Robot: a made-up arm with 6 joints. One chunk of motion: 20 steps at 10 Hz.
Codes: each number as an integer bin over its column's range. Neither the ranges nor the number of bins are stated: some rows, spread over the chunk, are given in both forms.
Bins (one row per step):
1: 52 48 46 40 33 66
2: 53 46 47 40 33 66
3: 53 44 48 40 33 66
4: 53 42 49 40 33 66
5: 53 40 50 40 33 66
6: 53 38 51 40 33 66
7: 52 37 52 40 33 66
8: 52 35 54 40 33 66
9: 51 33 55 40 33 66
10: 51 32 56 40 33 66
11: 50 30 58 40 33 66
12: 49 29 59 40 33 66
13: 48 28 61 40 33 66
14: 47 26 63 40 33 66
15: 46 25 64 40 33 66
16: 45 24 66 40 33 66
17: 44 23 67 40 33 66
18: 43 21 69 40 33 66
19: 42 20 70 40 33 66
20: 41 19 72 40 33 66
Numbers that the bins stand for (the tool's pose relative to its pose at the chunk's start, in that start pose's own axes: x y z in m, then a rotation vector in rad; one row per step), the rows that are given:
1: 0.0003 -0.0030 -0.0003 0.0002 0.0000 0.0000
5: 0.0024 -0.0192 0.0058 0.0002 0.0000 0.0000
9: -0.0018 -0.0333 0.0133 0.0002 0.0000 0.0000
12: -0.0061 -0.0414 0.0194 0.0002 0.0000 0.0000
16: -0.0145 -0.0515 0.0300 0.0002 0.0000 0.0000
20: -0.0230 -0.0616 0.0391 0.0002 0.0000 0.0000
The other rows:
2: 0.0024 -0.0071 0.0012 0.0002 0.0000 0.0000
3: 0.0024 -0.0111 0.0027 0.0002 0.0000 0.0000
4: 0.0024 -0.0152 0.0042 0.0002 0.0000 0.0000
6: 0.0024 -0.0232 0.0073 0.0002 0.0000 0.0000
7: 0.0003 -0.0253 0.0088 0.0002 0.0000 0.0000
8: 0.0003 -0.0293 0.0118 0.0002 0.0000 0.0000
10: -0.0018 -0.0354 0.0148 0.0002 0.0000 0.0000
11: -0.0039 -0.0394 0.0179 0.0002 0.0000 0.0000
13: -0.0082 -0.0434 0.0224 0.0002 0.0000 0.0000
14: -0.0103 -0.0475 0.0255 0.0002 0.0000 0.0000
15: -0.0124 -0.0495 0.0270 0.0002 0.0000 0.0000
17: -0.0167 -0.0535 0.0315 0.0002 0.0000 0.0000
18: -0.0188 -0.0576 0.0345 0.0002 0.0000 0.0000
19: -0.0209 -0.0596 0.0361 0.0002 0.0000 0.0000

